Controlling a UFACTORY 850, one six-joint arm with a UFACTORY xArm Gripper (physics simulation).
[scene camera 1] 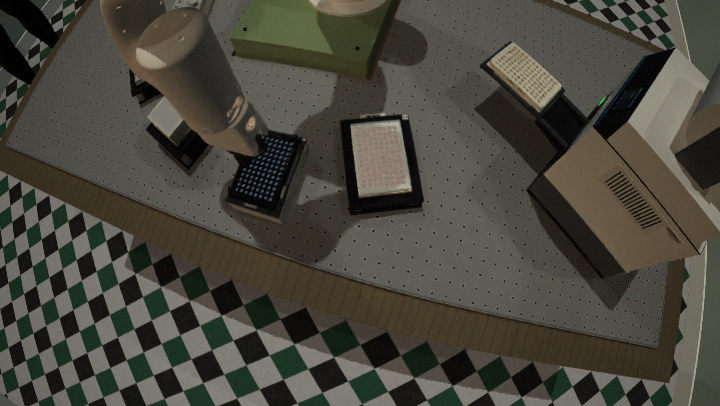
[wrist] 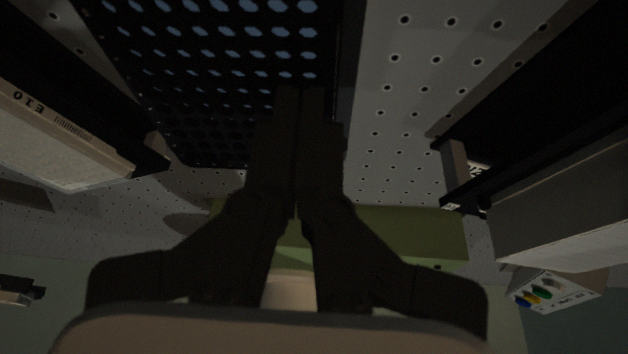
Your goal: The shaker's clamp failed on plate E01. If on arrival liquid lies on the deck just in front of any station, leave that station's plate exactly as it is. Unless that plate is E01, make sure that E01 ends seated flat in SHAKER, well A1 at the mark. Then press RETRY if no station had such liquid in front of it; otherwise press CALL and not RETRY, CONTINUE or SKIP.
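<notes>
My gripper is shut and empty, its fingertips at the black plate with blue wells; contact cannot be told. That plate lies on a grey-sided station. Its label does not show, and whether it is fully flat is unclear. A plate with pink wells, labelled E10 in the wrist view, sits in a black nest. A cream plate lies on the tray of the beige machine. The button box has blue, yellow, green and white buttons. No liquid is discernible on the deck.
A pale block-like item stands on a black nest left of the black plate. The green pedestal is at the back. The beige machine with a green light stands at the right.
</notes>
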